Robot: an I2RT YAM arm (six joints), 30 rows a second.
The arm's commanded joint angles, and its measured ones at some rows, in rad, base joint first. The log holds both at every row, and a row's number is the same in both.
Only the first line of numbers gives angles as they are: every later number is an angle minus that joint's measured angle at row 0.
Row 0, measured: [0.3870 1.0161 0.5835 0.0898 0.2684 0.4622]
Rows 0 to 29, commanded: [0.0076 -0.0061 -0.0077 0.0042 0.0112 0.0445]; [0.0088 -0.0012 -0.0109 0.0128 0.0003 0.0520]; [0.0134 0.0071 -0.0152 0.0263 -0.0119 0.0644]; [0.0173 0.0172 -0.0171 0.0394 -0.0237 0.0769]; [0.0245 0.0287 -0.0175 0.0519 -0.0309 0.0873]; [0.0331 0.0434 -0.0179 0.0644 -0.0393 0.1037]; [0.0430 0.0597 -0.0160 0.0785 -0.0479 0.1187]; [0.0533 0.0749 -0.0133 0.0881 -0.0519 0.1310]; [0.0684 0.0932 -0.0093 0.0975 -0.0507 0.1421]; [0.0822 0.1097 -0.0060 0.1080 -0.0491 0.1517]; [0.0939 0.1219 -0.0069 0.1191 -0.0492 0.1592]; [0.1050 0.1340 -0.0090 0.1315 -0.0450 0.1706]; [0.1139 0.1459 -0.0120 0.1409 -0.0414 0.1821]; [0.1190 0.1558 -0.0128 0.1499 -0.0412 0.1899]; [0.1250 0.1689 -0.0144 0.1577 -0.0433 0.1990]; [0.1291 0.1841 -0.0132 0.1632 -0.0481 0.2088]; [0.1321 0.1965 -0.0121 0.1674 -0.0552 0.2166]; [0.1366 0.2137 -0.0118 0.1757 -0.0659 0.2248]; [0.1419 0.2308 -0.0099 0.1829 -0.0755 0.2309]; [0.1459 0.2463 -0.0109 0.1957 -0.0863 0.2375]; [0.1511 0.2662 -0.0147 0.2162 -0.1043 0.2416]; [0.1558 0.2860 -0.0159 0.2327 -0.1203 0.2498]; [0.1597 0.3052 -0.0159 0.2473 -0.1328 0.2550]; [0.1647 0.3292 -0.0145 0.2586 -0.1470 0.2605]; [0.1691 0.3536 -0.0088 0.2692 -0.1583 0.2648]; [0.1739 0.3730 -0.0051 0.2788 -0.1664 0.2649]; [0.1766 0.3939 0.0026 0.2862 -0.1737 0.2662]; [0.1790 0.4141 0.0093 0.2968 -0.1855 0.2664]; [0.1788 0.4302 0.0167 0.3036 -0.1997 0.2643]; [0.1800 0.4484 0.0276 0.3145 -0.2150 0.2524]
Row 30, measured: [0.1740 0.4268 -0.0172 0.2434 -0.1599 0.2414]
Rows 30 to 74, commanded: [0.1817 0.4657 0.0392 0.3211 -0.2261 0.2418]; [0.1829 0.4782 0.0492 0.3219 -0.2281 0.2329]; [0.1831 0.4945 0.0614 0.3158 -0.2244 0.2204]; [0.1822 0.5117 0.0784 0.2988 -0.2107 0.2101]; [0.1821 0.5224 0.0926 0.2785 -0.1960 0.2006]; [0.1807 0.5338 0.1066 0.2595 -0.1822 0.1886]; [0.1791 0.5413 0.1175 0.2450 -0.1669 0.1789]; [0.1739 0.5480 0.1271 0.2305 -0.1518 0.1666]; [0.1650 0.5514 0.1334 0.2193 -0.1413 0.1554]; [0.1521 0.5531 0.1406 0.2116 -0.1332 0.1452]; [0.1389 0.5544 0.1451 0.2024 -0.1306 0.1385]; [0.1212 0.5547 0.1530 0.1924 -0.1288 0.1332]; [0.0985 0.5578 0.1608 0.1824 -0.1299 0.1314]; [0.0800 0.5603 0.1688 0.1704 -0.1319 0.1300]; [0.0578 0.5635 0.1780 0.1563 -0.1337 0.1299]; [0.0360 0.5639 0.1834 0.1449 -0.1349 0.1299]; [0.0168 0.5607 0.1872 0.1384 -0.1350 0.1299]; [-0.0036 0.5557 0.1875 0.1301 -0.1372 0.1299]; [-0.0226 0.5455 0.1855 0.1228 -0.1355 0.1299]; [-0.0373 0.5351 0.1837 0.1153 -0.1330 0.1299]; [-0.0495 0.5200 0.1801 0.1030 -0.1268 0.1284]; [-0.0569 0.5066 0.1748 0.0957 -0.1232 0.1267]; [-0.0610 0.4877 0.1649 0.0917 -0.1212 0.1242]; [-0.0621 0.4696 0.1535 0.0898 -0.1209 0.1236]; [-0.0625 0.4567 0.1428 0.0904 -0.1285 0.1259]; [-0.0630 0.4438 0.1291 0.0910 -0.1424 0.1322]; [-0.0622 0.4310 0.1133 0.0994 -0.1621 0.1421]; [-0.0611 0.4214 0.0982 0.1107 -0.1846 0.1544]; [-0.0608 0.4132 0.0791 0.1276 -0.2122 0.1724]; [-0.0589 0.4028 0.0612 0.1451 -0.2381 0.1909]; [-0.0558 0.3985 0.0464 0.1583 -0.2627 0.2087]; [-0.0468 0.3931 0.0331 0.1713 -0.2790 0.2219]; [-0.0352 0.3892 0.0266 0.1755 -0.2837 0.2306]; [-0.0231 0.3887 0.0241 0.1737 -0.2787 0.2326]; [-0.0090 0.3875 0.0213 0.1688 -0.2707 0.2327]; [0.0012 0.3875 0.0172 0.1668 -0.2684 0.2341]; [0.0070 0.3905 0.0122 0.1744 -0.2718 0.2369]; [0.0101 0.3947 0.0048 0.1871 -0.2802 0.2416]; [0.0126 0.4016 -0.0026 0.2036 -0.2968 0.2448]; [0.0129 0.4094 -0.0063 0.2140 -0.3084 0.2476]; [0.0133 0.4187 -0.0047 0.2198 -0.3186 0.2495]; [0.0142 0.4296 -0.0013 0.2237 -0.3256 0.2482]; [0.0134 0.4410 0.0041 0.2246 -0.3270 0.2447]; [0.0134 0.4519 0.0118 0.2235 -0.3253 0.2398]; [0.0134 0.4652 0.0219 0.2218 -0.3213 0.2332]
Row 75, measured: [0.0130 0.4402 -0.0004 0.1919 -0.3010 0.2273]
